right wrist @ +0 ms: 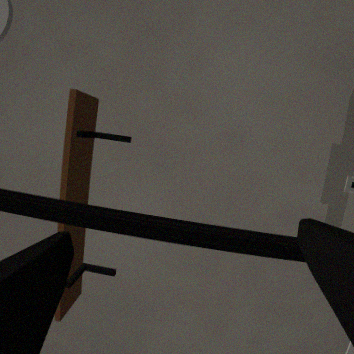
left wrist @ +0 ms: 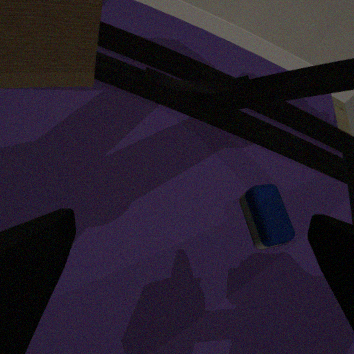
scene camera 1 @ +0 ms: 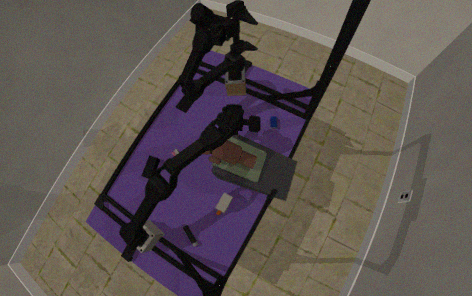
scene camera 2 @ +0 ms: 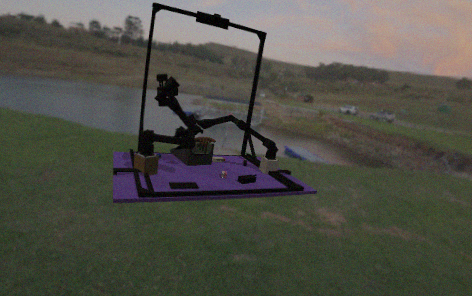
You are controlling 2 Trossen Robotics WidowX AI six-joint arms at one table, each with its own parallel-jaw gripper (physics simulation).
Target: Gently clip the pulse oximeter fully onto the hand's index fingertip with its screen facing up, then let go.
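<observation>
The blue clip-like block with a pale underside, seemingly the pulse oximeter, lies on the purple mat; no screen can be made out. My left gripper is open and empty above the mat, near the block; in its wrist view the block lies below, nearer the right-hand finger. The brown hand rests on a green pad on a dark block, beside the left gripper. Its index fingertip cannot be told apart. My right gripper is open and empty, raised high and facing the wall.
A white block with an orange end and a black cylinder lie on the mat. A small white-and-red item and a black box lie elsewhere. Black rails and an upright post border the mat.
</observation>
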